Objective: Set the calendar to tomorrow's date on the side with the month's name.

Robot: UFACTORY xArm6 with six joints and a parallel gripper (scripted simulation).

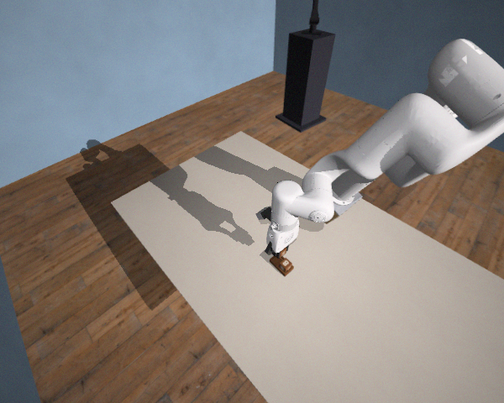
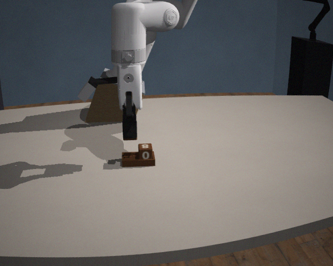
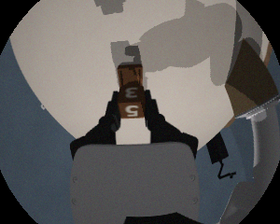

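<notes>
My gripper is now 70 mm above the brown cube and 30 mm to the right of it. From my hand the other things lie so: brown calendar tray: 80 mm below, 20 mm to the left; then brown digit cube: 10 mm below.
</notes>
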